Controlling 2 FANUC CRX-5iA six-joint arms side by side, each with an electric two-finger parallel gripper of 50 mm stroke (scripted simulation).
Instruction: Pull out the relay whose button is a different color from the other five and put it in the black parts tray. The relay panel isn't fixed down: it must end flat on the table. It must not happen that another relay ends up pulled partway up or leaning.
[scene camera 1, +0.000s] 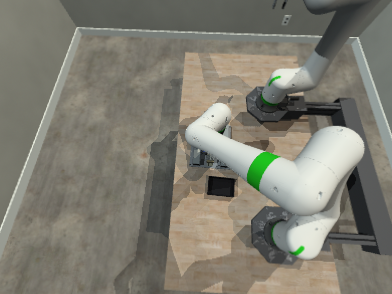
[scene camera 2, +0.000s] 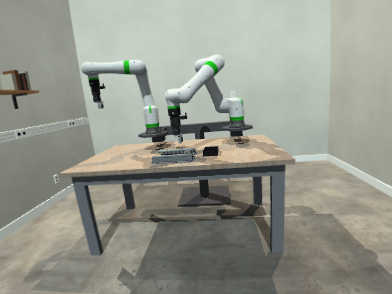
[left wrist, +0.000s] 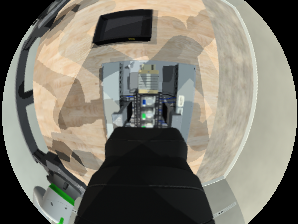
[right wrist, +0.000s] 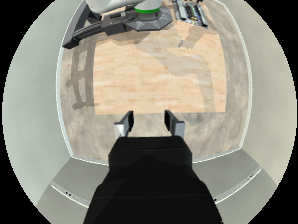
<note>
In view: my left gripper (left wrist: 147, 108), my right gripper (right wrist: 149, 116), a relay panel (left wrist: 138, 77) and a black parts tray (left wrist: 110, 28).
The right wrist view does not show the black parts tray: it is out of frame.
</note>
